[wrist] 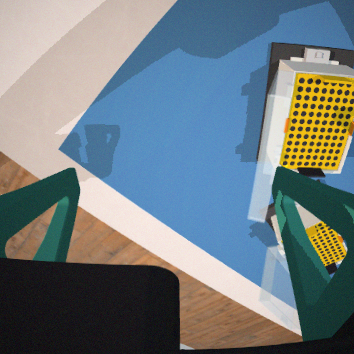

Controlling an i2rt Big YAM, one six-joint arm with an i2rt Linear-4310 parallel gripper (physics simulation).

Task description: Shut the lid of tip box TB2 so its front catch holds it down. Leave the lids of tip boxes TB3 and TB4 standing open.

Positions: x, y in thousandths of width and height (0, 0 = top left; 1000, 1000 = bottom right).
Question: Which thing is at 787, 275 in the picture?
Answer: A clear lid.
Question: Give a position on a clear lid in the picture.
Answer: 781, 832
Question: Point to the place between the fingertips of my gripper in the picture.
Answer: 496, 501
